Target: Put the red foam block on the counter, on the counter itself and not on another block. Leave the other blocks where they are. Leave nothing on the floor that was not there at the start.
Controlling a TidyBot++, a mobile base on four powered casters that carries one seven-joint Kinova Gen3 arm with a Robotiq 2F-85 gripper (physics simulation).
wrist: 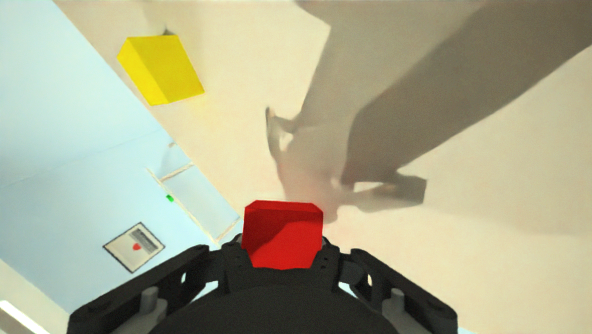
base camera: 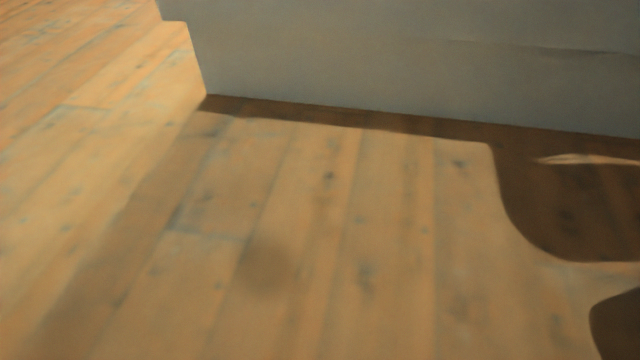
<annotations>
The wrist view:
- gripper: 281,239
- red foam block: 281,235
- yellow block: 158,65
</annotations>
